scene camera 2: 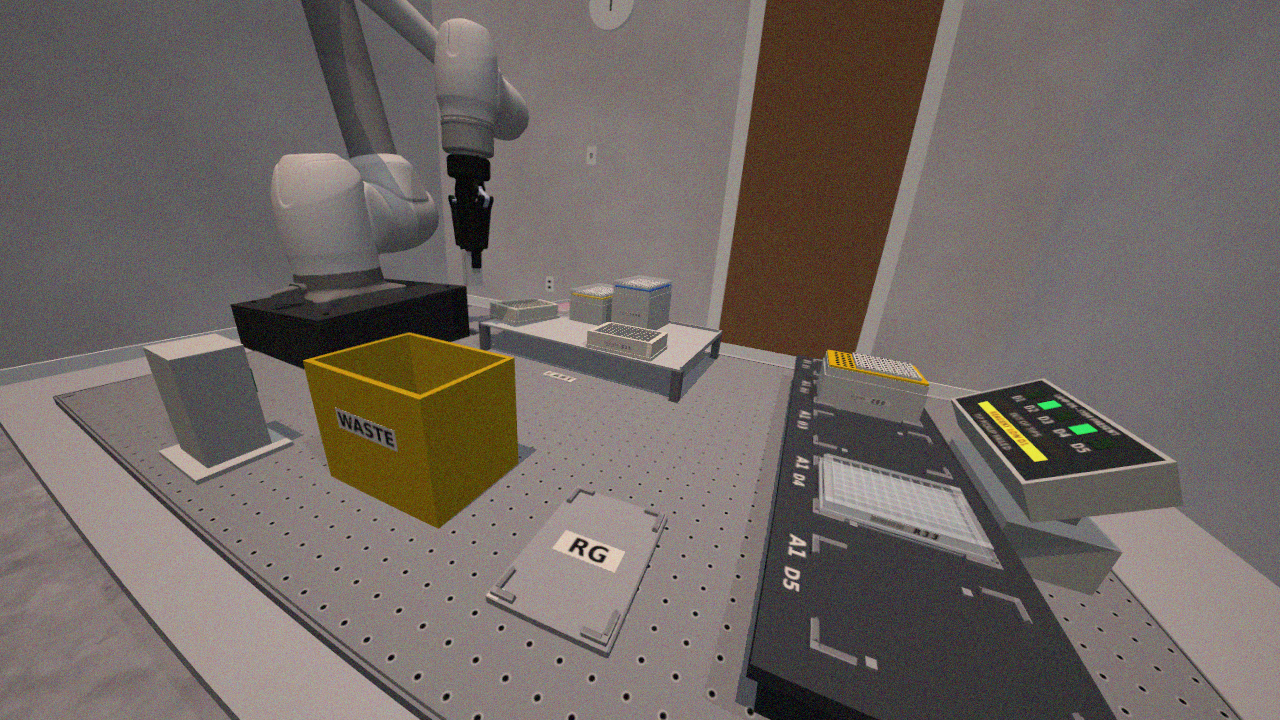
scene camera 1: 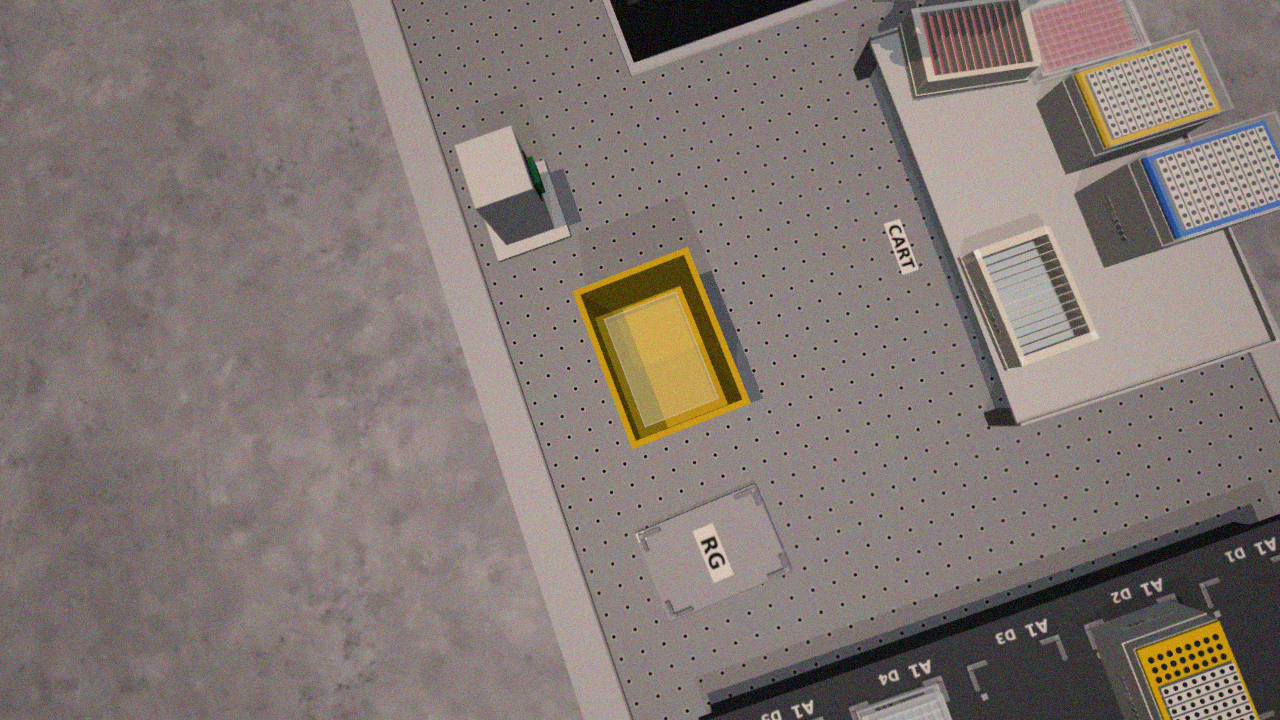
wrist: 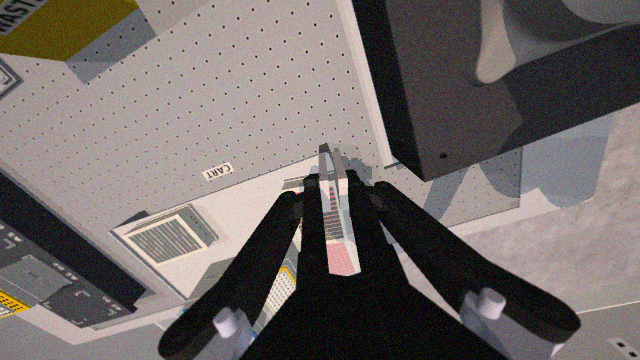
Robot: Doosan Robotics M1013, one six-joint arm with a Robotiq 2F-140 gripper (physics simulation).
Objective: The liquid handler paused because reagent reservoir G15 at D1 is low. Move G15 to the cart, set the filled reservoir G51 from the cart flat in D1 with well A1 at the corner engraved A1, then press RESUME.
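Note:
My gripper is shut with its pads close together and nothing between them. It hangs high above the back of the cart. A reservoir with red liquid sits at the cart's back corner; the fingers partly hide it in the wrist view. A reservoir with pale, clear-looking channels sits near the cart's front edge. Their codes are too small to read. D1, at the deck's far end, shows bare in the wrist view. The RESUME box stands upright; its green button faces sideways.
A pink plate, a yellow-rimmed tip box and a blue-rimmed one stand on the cart. The yellow waste bin is beside the RG plate. The screen shows a yellow bar.

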